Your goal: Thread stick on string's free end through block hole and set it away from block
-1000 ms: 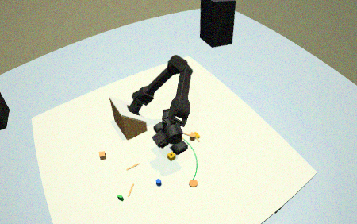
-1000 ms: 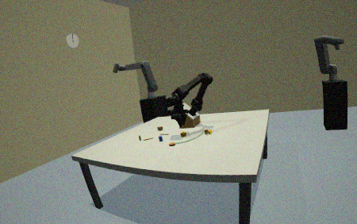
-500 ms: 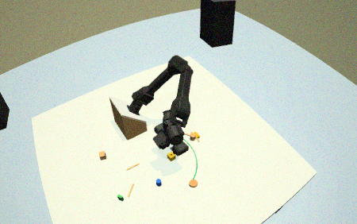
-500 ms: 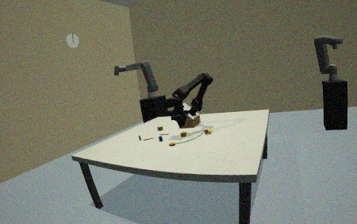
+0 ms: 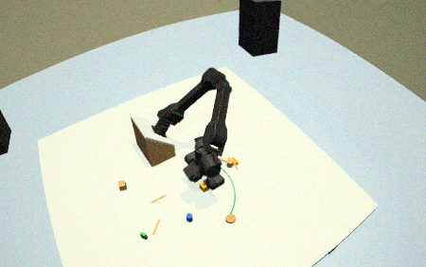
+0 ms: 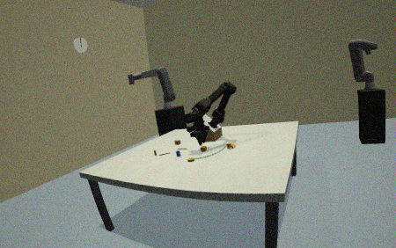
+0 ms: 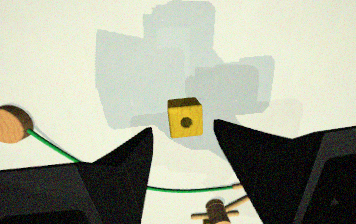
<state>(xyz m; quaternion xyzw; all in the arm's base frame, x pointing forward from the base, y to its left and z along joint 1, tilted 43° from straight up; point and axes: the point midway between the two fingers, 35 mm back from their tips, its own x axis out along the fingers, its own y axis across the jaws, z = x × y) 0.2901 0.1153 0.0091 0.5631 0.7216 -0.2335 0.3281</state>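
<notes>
The yellow block lies 30 mm below my gripper tip. Also, from my gripper tip: thin wooden stick (110 mm behind, 100 mm to the left, 40 mm below); blue cylinder (110 mm ahead, 110 mm to the right, 30 mm below); tan cylinder (70 mm behind, 150 mm to the left, 30 mm below).
</notes>
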